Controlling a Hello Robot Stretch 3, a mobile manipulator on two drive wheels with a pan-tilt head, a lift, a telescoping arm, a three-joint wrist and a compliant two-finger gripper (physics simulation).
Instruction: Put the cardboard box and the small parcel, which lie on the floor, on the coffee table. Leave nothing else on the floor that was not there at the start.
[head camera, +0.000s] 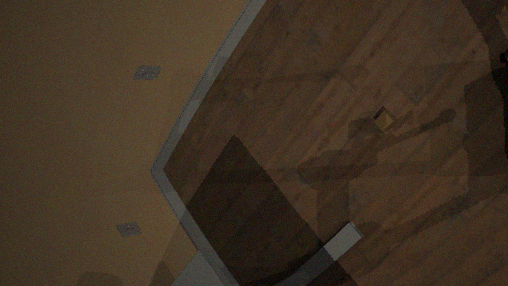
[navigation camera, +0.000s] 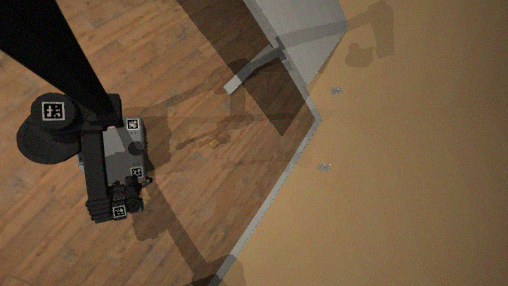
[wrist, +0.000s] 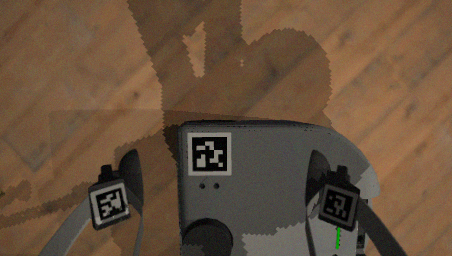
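Where they show: gripper, fingertip midpoint: (wrist: 224, 169); robot's base at its link origin: (navigation camera: 134, 147) (wrist: 214, 200).
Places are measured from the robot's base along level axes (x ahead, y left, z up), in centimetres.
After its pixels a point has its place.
A small tan box (head camera: 384, 120) {x 50.7, y -1.2, z 5.1 cm} (navigation camera: 213, 144) {x 50.5, y -1.8, z 5.0 cm} lies on the wooden floor, well away from the robot's base. I cannot tell whether it is the cardboard box or the small parcel; a second box and the coffee table cannot be made out. My gripper (wrist: 224, 169) {x -2.2, y -14.7, z 30.6 cm} is open, its fingers wide apart with nothing between them. It hangs above the robot's own grey base (wrist: 270, 165) {x -8.6, y -11.4, z 16.0 cm} (navigation camera: 117, 165) {x -9.0, y -8.0, z 16.0 cm}, apart from the tan box. In the navigation camera view the arm and wrist are drawn in over the base, and the fingers are too small to make out clearly.
A tan wall (head camera: 90, 140) {x 164.6, y -1.6, z 55.6 cm} (navigation camera: 410, 175) {x 138.1, y -26.0, z 103.6 cm} with a pale skirting board (head camera: 192, 105) {x 148.2, y -14.9, z 4.8 cm} (navigation camera: 265, 204) {x 97.9, y -61.1, z 3.8 cm} bounds the floor and forms a corner. A pale bar (head camera: 345, 240) (navigation camera: 231, 85) stands out from beside a grey panel (head camera: 200, 272) (navigation camera: 312, 30). Dark shadows cross the floor.
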